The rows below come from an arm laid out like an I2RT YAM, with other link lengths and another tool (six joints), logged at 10 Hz.
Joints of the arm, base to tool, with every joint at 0 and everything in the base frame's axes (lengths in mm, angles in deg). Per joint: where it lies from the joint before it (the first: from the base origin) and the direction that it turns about. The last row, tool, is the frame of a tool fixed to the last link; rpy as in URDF.
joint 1: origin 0 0 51.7 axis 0 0 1
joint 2: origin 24.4 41.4 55.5 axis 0 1 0
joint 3: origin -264 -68.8 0 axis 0 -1 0
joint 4: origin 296.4 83.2 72.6 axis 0 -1 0
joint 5: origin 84.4 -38.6 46.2 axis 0 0 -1
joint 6: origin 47.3 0 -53.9 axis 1 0 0
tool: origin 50 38 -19 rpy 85 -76.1 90
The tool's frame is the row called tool.
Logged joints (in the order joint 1, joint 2, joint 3, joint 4, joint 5, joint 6), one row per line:
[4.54, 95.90, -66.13, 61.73, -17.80, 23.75]
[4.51, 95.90, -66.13, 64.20, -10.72, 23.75]
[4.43, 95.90, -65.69, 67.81, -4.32, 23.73]
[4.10, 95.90, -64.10, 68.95, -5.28, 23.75]
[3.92, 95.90, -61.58, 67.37, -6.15, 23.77]
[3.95, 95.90, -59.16, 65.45, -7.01, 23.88]
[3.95, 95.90, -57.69, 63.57, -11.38, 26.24]
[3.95, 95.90, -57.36, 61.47, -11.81, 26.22]
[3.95, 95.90, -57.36, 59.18, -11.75, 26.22]
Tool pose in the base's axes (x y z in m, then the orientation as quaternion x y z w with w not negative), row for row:
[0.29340, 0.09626, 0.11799, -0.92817, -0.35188, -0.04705, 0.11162]
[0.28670, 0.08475, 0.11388, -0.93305, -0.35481, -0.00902, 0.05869]
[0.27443, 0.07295, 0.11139, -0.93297, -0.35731, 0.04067, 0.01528]
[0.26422, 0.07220, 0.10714, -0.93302, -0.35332, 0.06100, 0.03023]
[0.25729, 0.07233, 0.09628, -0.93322, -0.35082, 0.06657, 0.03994]
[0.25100, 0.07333, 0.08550, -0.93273, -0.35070, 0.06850, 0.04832]
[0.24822, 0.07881, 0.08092, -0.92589, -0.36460, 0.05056, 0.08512]
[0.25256, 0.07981, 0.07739, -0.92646, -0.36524, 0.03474, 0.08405]
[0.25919, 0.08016, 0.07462, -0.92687, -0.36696, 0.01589, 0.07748]
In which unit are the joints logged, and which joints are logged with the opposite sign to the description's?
The joints are logged in degrees. Opposite sign: joint 3, joint 4, joint 6.
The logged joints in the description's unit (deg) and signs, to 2 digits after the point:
[4.54, 95.90, 66.13, -61.73, -17.80, -23.75]
[4.51, 95.90, 66.13, -64.20, -10.72, -23.75]
[4.43, 95.90, 65.69, -67.81, -4.32, -23.73]
[4.10, 95.90, 64.10, -68.95, -5.28, -23.75]
[3.92, 95.90, 61.58, -67.37, -6.15, -23.77]
[3.95, 95.90, 59.16, -65.45, -7.01, -23.88]
[3.95, 95.90, 57.69, -63.57, -11.38, -26.24]
[3.95, 95.90, 57.36, -61.47, -11.81, -26.22]
[3.95, 95.90, 57.36, -59.18, -11.75, -26.22]

